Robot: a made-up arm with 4 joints. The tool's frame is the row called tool. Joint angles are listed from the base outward. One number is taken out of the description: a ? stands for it. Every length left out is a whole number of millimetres.
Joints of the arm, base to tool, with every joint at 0 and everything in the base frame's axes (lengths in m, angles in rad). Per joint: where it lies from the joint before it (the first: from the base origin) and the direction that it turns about. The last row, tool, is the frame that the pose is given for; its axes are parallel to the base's.
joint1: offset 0.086 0 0.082 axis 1 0 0
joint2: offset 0 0.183 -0.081 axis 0 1 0
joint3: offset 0.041 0 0.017 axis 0 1 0
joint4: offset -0.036 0 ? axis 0 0 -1
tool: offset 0.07 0.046 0
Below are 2 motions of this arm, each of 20 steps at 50 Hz.
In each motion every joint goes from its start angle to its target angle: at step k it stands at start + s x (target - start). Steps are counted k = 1, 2, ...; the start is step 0. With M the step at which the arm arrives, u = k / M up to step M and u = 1 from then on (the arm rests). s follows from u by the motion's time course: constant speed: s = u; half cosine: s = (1 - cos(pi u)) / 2; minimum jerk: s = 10 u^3 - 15 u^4 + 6 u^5.
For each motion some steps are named. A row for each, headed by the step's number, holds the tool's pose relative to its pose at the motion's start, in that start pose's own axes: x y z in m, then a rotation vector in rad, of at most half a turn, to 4 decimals.
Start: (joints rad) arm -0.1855 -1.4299 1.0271 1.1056
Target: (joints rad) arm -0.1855 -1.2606 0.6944 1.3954
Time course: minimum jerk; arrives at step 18
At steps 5, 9, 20:
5: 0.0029 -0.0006 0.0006 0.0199 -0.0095 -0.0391
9: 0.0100 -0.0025 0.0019 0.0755 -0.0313 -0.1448
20: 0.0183 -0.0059 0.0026 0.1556 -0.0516 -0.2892

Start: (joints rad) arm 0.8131 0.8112 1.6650 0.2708
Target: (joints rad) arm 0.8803 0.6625 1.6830 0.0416
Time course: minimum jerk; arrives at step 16
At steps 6, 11, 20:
6: -0.0050 0.0051 -0.0024 -0.0054 -0.0384 0.0747
11: -0.0159 0.0144 -0.0082 -0.0220 -0.1130 0.2240
20: -0.0198 0.0171 -0.0103 -0.0292 -0.1373 0.2737

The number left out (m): -0.067
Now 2 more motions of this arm.
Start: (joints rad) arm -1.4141 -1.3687 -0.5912 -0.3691
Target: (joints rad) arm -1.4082 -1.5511 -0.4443 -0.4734
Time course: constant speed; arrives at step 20
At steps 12, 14, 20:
12: -0.0003 0.0032 0.0047 -0.0096 -0.0191 0.0593
14: -0.0004 0.0038 0.0054 -0.0113 -0.0222 0.0692
20: -0.0008 0.0054 0.0077 -0.0167 -0.0315 0.0989

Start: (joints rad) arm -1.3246 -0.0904 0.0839 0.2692
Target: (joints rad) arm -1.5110 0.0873 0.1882 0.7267
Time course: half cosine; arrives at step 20
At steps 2, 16, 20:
2: 0.0003 -0.0015 -0.0014 -0.0063 0.0054 -0.0112
16: 0.0044 -0.0618 -0.0436 -0.2679 0.1504 -0.4310
20: 0.0040 -0.0691 -0.0468 -0.3000 0.1601 -0.4782

